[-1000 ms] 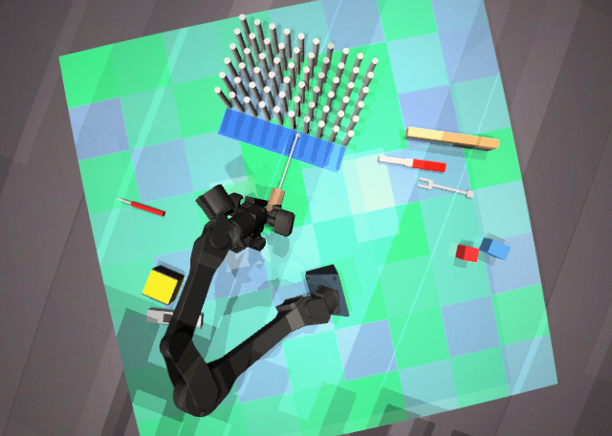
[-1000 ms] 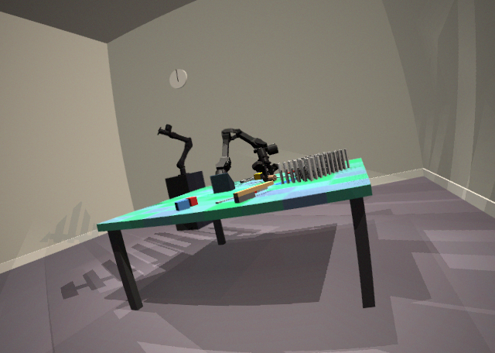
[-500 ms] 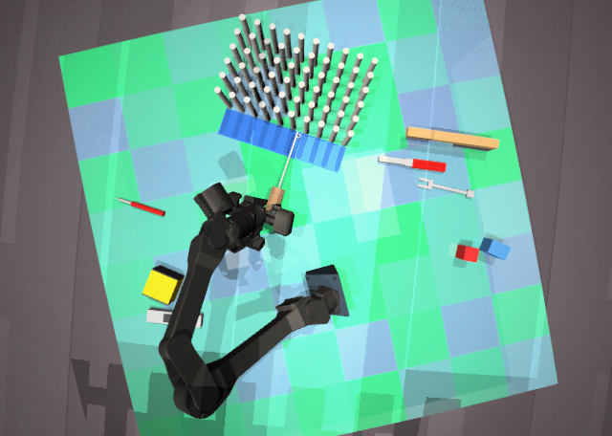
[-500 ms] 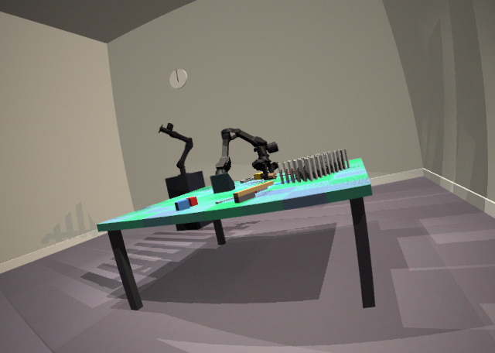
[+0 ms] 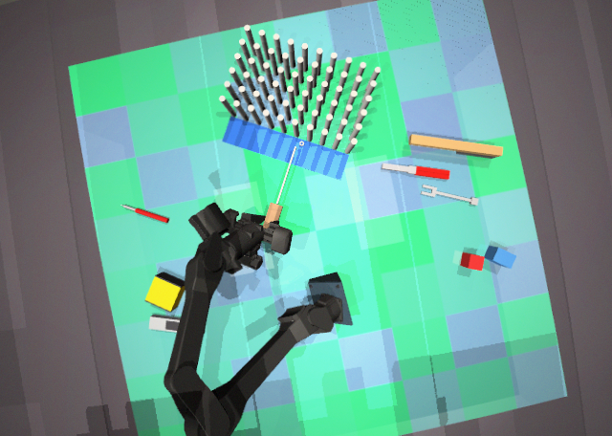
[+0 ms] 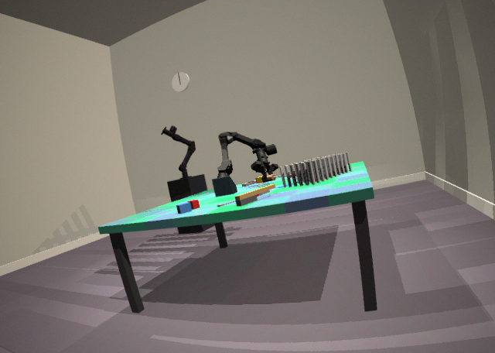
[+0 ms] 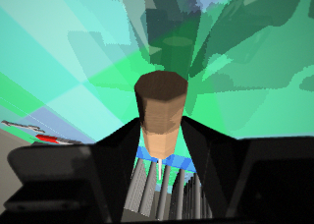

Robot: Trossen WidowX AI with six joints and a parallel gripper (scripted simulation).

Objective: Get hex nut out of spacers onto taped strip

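Now: gripper tip 10 cm short of the wire hook tool and 4 cm to the left of it. Also, from my gripper tip: red screwdriver (40 cm to the left, 6 cm ahead, 4 cm below); then hex nut (22 cm ahead, 10 cm to the right, 4 cm below); then blue taped strip (21 cm ahead, 5 cm to the right, 4 cm below).
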